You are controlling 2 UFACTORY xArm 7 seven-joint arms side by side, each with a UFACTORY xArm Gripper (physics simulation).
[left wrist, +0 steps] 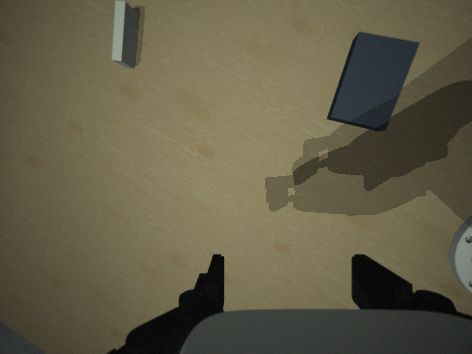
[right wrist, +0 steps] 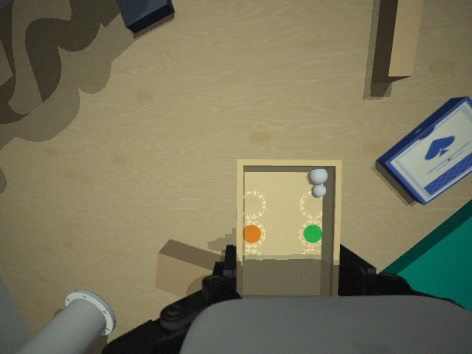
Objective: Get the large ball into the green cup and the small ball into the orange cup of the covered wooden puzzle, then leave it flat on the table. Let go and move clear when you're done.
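Places are measured from the left arm's base along level axes (x left, y back, z up), in centimetres.
Pixels of known places: left gripper, between the fingertips: (left wrist: 287,276); right gripper, between the fingertips: (right wrist: 282,264); right arm's base, origin of its link: (right wrist: 92,311).
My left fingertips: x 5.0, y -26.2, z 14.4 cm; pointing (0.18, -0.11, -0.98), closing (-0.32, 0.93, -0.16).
Behind a point stands the place of what it marks.
The wooden puzzle (right wrist: 240,210) {y -31.3, x -37.6, z 14.2 cm} is a shallow open-looking box in the right wrist view, with an orange cup (right wrist: 251,234) {y -31.7, x -39.4, z 14.3 cm} at its left and a green cup (right wrist: 312,233) {y -35.6, x -40.3, z 13.6 cm} at its right. The large ball (right wrist: 318,176) {y -36.7, x -36.8, z 12.2 cm} lies in the far right corner, and the small ball (right wrist: 319,191) {y -36.7, x -38.0, z 12.1 cm} touches it on the near side. Both balls are outside the cups. My right gripper (right wrist: 282,264) {y -33.2, x -42.6, z 13.4 cm} is shut on the puzzle, with one finger at each long side; the puzzle's near end is hidden. My left gripper (left wrist: 287,276) {y -26.2, x 5.0, z 14.4 cm} is open and empty above the table.
In the left wrist view are a dark blue box (left wrist: 375,80) {y -22.2, x -12.9, z 1.8 cm} and a pale thin block (left wrist: 120,35) {y -52.4, x -9.6, z 2.5 cm}. In the right wrist view are a card box (right wrist: 435,150) {y -50.8, x -39.4, z 2.1 cm}, a long wooden block (right wrist: 406,40) {y -47.7, x -28.2, z 3.5 cm}, a brown block (right wrist: 182,270) {y -17.4, x -50.5, z 3.6 cm}, a teal tray (right wrist: 445,265) {y -52.6, x -54.9, z 1.8 cm} and a grey cylindrical part (right wrist: 65,325) {y 9.7, x -59.4, z 6.4 cm}.
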